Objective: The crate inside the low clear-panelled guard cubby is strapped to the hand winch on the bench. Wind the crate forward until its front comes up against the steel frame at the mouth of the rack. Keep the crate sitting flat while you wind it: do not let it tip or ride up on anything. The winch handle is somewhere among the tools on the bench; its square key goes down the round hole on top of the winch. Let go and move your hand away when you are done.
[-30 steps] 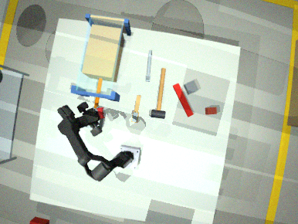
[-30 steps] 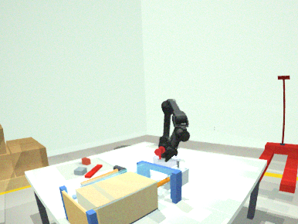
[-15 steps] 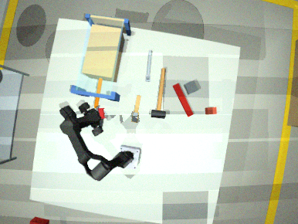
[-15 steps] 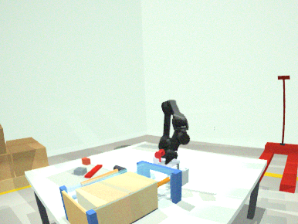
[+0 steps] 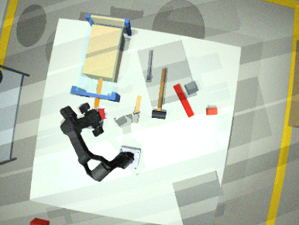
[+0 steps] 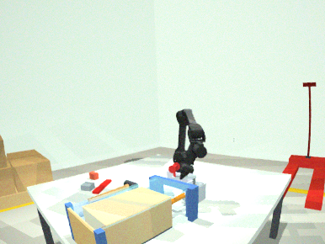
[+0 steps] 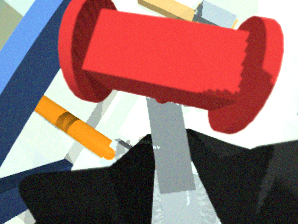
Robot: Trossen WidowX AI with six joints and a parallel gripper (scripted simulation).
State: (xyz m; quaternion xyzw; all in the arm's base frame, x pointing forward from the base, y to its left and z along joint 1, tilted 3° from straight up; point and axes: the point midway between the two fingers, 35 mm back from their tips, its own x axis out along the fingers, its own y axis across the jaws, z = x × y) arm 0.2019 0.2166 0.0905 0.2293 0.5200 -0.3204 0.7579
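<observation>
Right now the winch handle is 2 cm above my gripper tip, 1 cm to the left of it and 1 cm behind it. From my gripper tip the other things lie so: winch (9 cm below, 6 cm behind, 4 cm to the left); then red grip (5 cm above, 2 cm to the right, 2 cm ahead); then blue frame (11 cm ahead, 6 cm to the left, 2 cm below).
</observation>
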